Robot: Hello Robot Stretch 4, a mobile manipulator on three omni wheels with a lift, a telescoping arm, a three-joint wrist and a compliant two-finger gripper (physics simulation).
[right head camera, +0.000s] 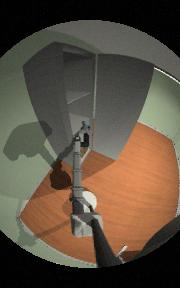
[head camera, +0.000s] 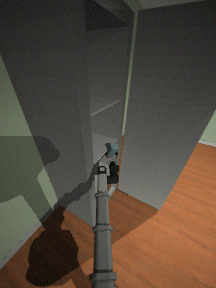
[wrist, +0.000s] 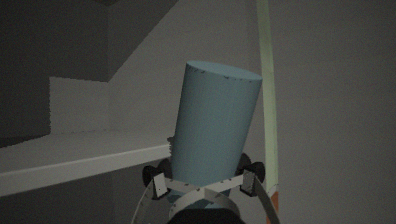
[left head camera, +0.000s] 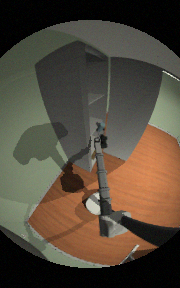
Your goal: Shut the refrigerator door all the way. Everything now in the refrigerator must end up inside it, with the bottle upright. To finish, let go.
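Pixels of known places: gripper, fingertip midpoint: (wrist: 202, 169); robot's base, origin of the base link: (right head camera: 84, 201) (left head camera: 97, 202).
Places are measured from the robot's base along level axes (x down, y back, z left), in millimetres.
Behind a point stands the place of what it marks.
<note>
The refrigerator (head camera: 40, 75) {y -770, x -1476, z 302 mm} (left head camera: 60, 95) {y -760, x -1388, z 286 mm} (right head camera: 42, 90) {y -748, x -1439, z 266 mm} stands open. Its grey door (head camera: 165, 90) {y -964, x -1386, z -453 mm} (left head camera: 132, 100) {y -943, x -1276, z -487 mm} (right head camera: 122, 100) {y -921, x -1259, z -521 mm} (wrist: 335, 110) {y -1053, x -920, z -314 mm} is swung wide to the right. My gripper (head camera: 111, 154) {y -931, x -861, z -82 mm} (wrist: 202, 169) {y -931, x -861, z -82 mm} is shut on the blue cylindrical bottle (head camera: 114, 148) {y -860, x -955, z -103 mm} (left head camera: 100, 125) {y -865, x -950, z -81 mm} (right head camera: 86, 123) {y -864, x -956, z -102 mm} (wrist: 217, 115) {y -860, x -921, z -97 mm}, at the right part of the refrigerator's opening. In the wrist view the bottle leans a little to the right, and its lower end is hidden behind the fingers. A pale shelf (wrist: 100, 157) {y -853, x -891, z -2 mm} lies to the left of the bottle; whether they touch cannot be told.
A higher shelf (head camera: 105, 107) {y -900, x -1280, z -26 mm} crosses the refrigerator above the bottle. My telescoping arm (head camera: 102, 240) {y -248, x -976, z 1 mm} (left head camera: 103, 185) {y -179, x -976, z -1 mm} (right head camera: 77, 170) {y -285, x -982, z -10 mm} reaches over the wooden floor (head camera: 185, 220) {y -677, x 28, z -1022 mm} to the opening. A green wall (left head camera: 25, 105) {y -766, x -1398, z 688 mm} stands to the left. A narrow gap shows between refrigerator and door.
</note>
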